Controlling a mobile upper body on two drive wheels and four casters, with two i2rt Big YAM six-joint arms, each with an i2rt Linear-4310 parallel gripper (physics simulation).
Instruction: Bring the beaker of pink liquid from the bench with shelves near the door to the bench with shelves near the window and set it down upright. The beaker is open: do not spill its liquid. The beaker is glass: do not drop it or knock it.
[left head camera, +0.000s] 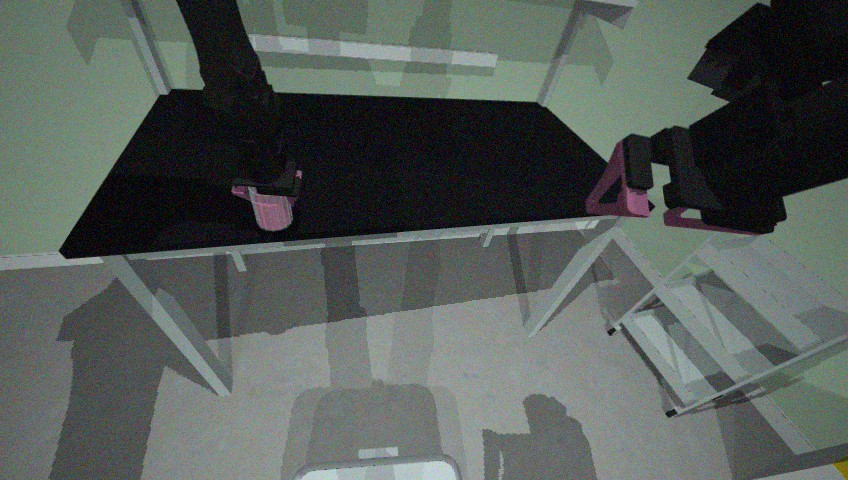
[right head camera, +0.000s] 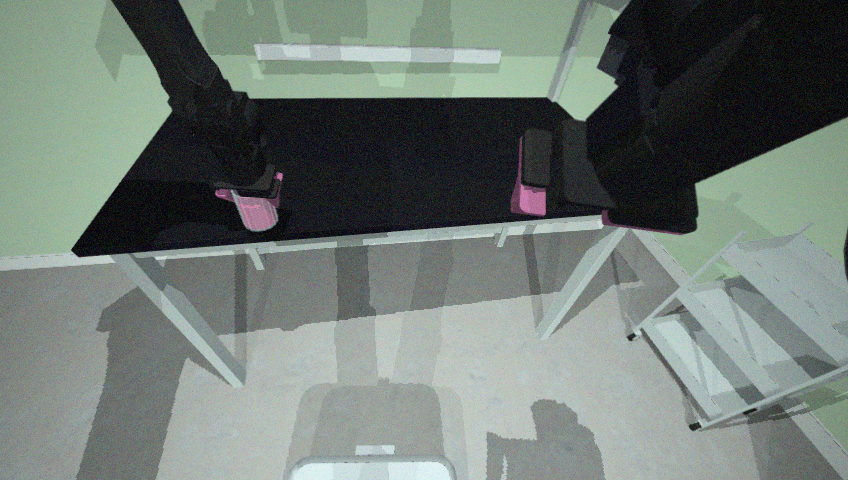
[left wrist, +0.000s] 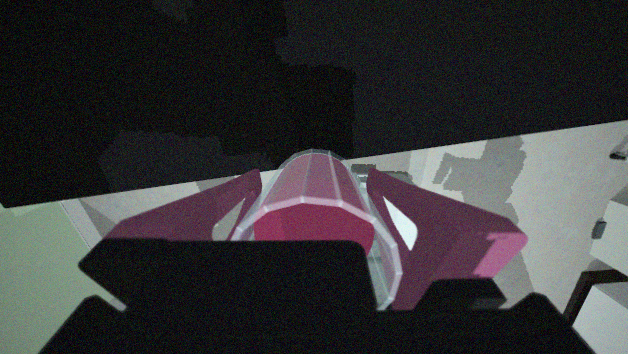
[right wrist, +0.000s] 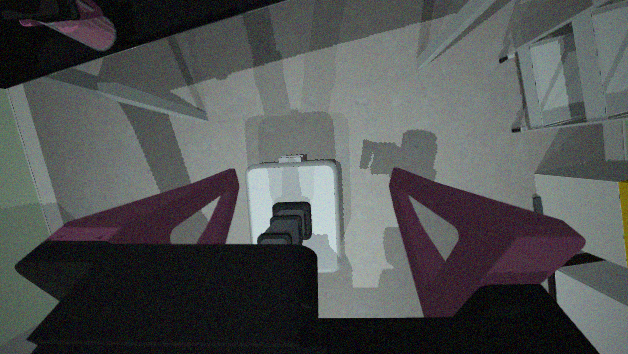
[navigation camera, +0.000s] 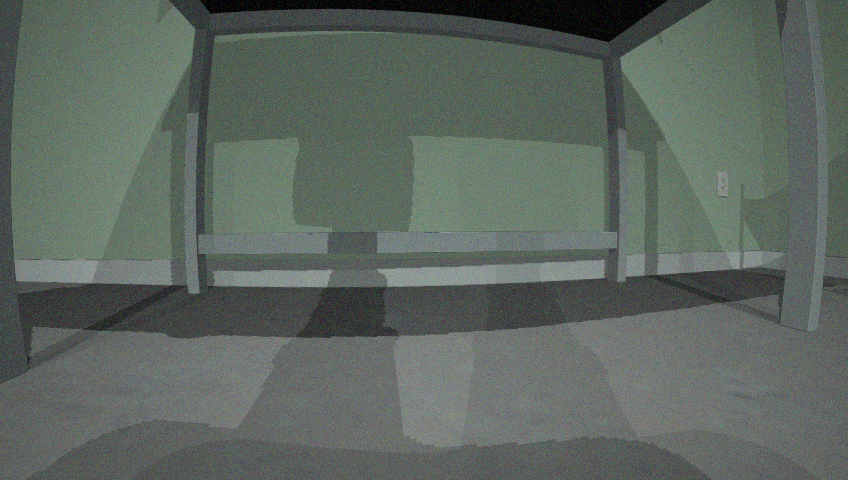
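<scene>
The glass beaker of pink liquid (left head camera: 273, 215) (right head camera: 258, 215) (left wrist: 312, 187) (right wrist: 92, 32) looks about upright. My left gripper (left head camera: 267, 197) (right head camera: 248, 193) (left wrist: 314, 176) is shut on it, with a finger on each side. In both head views the beaker shows over the black top of the bench (left head camera: 416, 160) (right head camera: 386, 160) (left wrist: 150, 75), near its front edge at the left. The gap between its base and the top cannot be told. My right gripper (left head camera: 656, 214) (right head camera: 574, 211) (right wrist: 314, 176) is open and empty, near the bench's front right corner in the head views.
A white wheeled cart (left head camera: 669, 282) (right head camera: 684, 291) stands right of the bench. The bench's uprights (left head camera: 145, 53) (right head camera: 568, 56) rise at the back, by the green wall. Its front leg (navigation camera: 800, 178) and rear crossbar (navigation camera: 446, 242) show in the navigation view. My white base (right wrist: 260, 200) is below.
</scene>
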